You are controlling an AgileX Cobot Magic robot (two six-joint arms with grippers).
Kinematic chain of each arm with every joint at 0, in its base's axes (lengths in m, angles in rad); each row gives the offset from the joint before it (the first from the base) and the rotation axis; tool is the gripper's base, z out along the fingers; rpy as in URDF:
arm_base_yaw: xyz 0 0 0.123 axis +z
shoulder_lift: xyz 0 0 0 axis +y
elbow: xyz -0.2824 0 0.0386 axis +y
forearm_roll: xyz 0.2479 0 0.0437 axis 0.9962 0 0.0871
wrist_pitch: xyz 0 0 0 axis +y
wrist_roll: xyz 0.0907 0 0.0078 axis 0.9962 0 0.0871
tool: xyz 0 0 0 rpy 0 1.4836 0
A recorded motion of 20 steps. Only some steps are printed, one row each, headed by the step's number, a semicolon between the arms.
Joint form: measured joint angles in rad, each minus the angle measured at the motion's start. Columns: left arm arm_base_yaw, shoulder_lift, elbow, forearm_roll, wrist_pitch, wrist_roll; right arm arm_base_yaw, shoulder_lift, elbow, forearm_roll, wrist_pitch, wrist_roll.
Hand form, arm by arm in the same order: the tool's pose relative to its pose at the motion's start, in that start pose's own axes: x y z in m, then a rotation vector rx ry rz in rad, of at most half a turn. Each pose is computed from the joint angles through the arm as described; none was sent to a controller.
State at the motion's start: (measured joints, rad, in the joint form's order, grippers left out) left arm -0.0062 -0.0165 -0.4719 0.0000 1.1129 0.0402; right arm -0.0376 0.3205 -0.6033 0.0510 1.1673 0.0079
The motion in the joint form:
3: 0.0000 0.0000 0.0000 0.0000 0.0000 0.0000; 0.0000 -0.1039 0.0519 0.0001 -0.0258 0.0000
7: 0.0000 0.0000 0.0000 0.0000 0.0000 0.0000; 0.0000 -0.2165 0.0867 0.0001 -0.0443 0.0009
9: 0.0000 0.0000 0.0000 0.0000 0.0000 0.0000; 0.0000 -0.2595 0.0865 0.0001 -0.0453 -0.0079
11: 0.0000 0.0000 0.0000 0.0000 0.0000 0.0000; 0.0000 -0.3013 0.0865 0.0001 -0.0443 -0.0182
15: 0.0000 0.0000 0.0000 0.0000 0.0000 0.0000; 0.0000 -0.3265 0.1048 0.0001 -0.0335 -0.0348
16: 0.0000 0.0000 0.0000 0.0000 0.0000 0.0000; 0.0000 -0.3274 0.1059 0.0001 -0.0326 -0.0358
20: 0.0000 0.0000 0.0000 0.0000 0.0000 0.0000; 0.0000 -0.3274 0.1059 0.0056 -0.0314 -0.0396
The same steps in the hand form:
3: 0.0000 0.0000 0.0000 0.0000 0.0000 0.0000; 0.0165 -0.0004 -0.0015 -0.0018 -0.0777 -0.0024
7: 0.0000 0.0000 0.0000 0.0000 0.0000 0.0000; 0.0316 -0.0007 -0.0062 -0.0043 -0.1739 -0.0051
9: 0.0000 0.0000 0.0000 0.0000 0.0000 0.0000; 0.0361 -0.0006 -0.0110 -0.0046 -0.2181 -0.0159
11: 0.0000 0.0000 0.0000 0.0000 0.0000 0.0000; 0.0409 -0.0005 -0.0154 -0.0043 -0.2588 -0.0280
15: 0.0000 0.0000 0.0000 0.0000 0.0000 0.0000; 0.0468 -0.0008 -0.0127 -0.0023 -0.2550 -0.0449
16: 0.0000 0.0000 0.0000 0.0000 0.0000 0.0000; 0.0471 -0.0008 -0.0125 -0.0022 -0.2539 -0.0459
20: 0.0000 0.0000 0.0000 0.0000 0.0000 0.0000; 0.0472 -0.0003 -0.0124 -0.0069 -0.2527 -0.0480

